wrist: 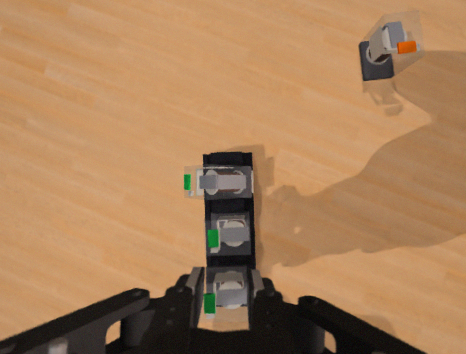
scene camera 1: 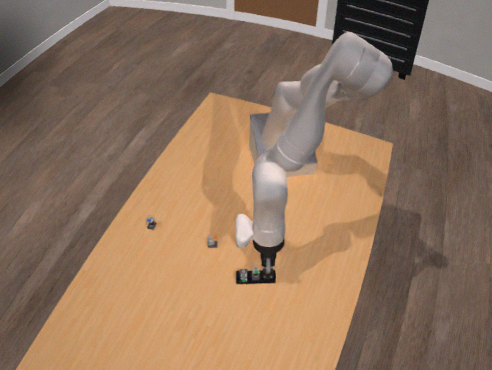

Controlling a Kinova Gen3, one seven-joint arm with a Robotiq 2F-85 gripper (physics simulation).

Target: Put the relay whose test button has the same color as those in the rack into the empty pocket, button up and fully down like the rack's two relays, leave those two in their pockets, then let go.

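Places are measured from the arm's base along level axes (x ahead, y left, z up), in millimetres.
Where they show: gripper, fingertip midpoint: (wrist: 225, 283) (scene camera 1: 268, 272); arm's base, link origin: (scene camera 1: 275, 137).
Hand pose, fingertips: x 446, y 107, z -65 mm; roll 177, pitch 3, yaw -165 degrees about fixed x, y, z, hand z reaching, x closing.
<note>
Things, the pixels of their top centre, and the offset from my fingertips. Level surfaces: height alone.
- clear-cased relay, top centre: (wrist: 222, 307) dy +3, dx -1, dz +24 mm
- black rack, top centre: (wrist: 228, 229) (scene camera 1: 255, 274) dy -30, dx +9, dz -13 mm
- middle rack relay, top centre: (wrist: 226, 238) (scene camera 1: 256, 269) dy -31, dx +8, dz +12 mm
- far rack relay, top centre: (wrist: 216, 182) (scene camera 1: 243, 270) dy -59, dx +24, dz +12 mm
- relay with an orange button, top centre: (wrist: 405, 33) (scene camera 1: 212, 237) dy -176, dx -55, dz +8 mm
- wooden table, surface height: dz -36 mm
- relay with a blue button, top centre: (scene camera 1: 149, 218) dy -370, dx -55, dz +8 mm
My gripper (scene camera 1: 268, 273) (wrist: 225, 283) is shut on a clear-cased relay (wrist: 231, 292) with a green button, at the near end pocket of the black rack (scene camera 1: 260, 281) (wrist: 229, 159) in the wrist view. The button faces up; how deep the relay sits is hidden by the fingers. The middle rack relay (scene camera 1: 256, 272) (wrist: 233, 234) has a green button and looks upright in its pocket. The far rack relay (scene camera 1: 243, 274) (wrist: 225, 182), also green-buttoned, looks tilted, its case reaching past the rack's left edge in the wrist view.
A relay with an orange button (scene camera 1: 212, 242) (wrist: 377, 62) stands on the wooden table (scene camera 1: 200, 320) (wrist: 100, 125), apart from the rack. A relay with a blue button (scene camera 1: 151, 223) is farther left in the scene view. The arm's base stands toward the back.
</note>
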